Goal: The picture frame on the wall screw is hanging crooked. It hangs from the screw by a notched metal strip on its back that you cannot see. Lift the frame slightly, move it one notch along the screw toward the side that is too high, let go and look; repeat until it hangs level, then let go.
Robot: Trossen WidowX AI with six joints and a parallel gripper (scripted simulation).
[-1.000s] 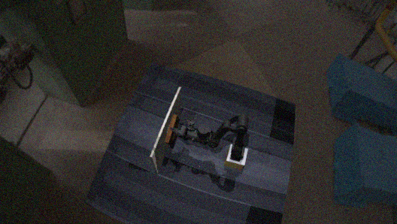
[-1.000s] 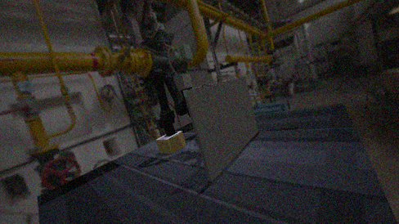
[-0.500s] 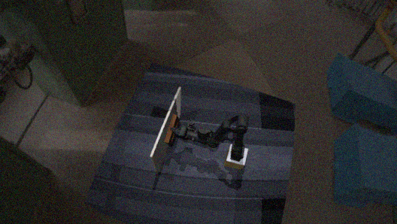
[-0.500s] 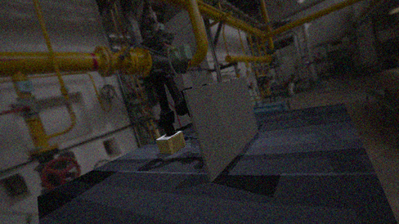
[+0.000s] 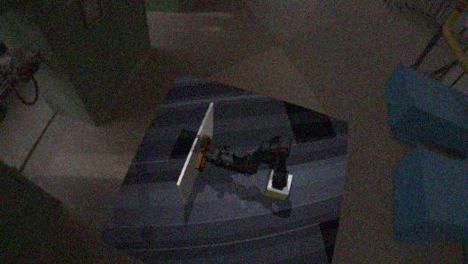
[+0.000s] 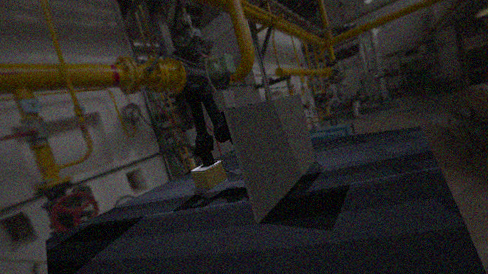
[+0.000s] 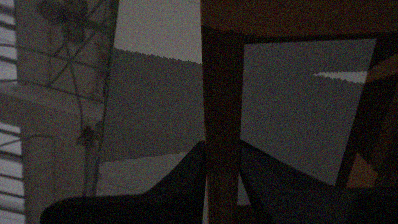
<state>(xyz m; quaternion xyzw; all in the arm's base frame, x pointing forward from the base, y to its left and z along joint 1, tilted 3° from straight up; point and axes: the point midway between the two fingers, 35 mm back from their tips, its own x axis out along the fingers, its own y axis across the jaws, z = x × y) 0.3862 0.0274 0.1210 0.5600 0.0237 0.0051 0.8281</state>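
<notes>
The picture frame lies 50 mm below my gripper tip, 20 mm to the right of it and 10 mm ahead of it. Also, from my gripper tip: wall panel (70 mm below, 20 mm ahead).
</notes>
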